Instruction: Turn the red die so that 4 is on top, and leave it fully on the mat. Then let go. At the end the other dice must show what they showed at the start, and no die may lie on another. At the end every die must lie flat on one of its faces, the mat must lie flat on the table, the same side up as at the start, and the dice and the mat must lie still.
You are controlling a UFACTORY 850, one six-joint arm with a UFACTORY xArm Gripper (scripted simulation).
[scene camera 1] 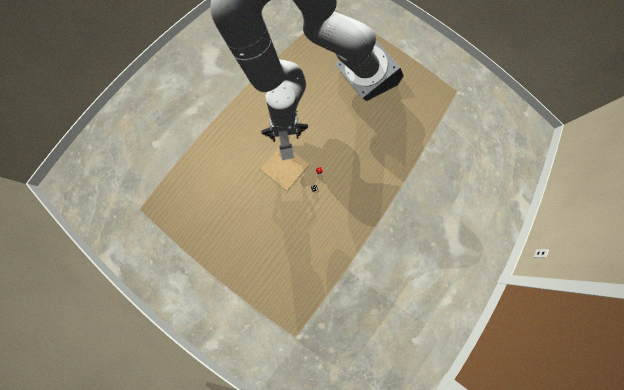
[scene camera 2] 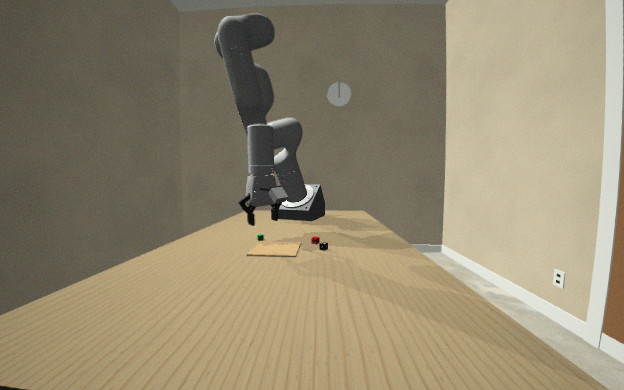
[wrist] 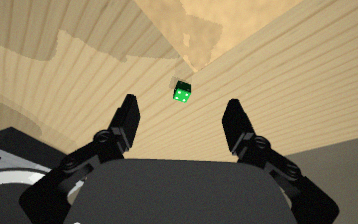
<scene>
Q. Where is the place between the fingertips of my gripper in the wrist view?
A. At 181,107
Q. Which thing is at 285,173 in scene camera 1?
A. A tan mat.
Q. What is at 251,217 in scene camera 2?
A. My gripper.
</scene>
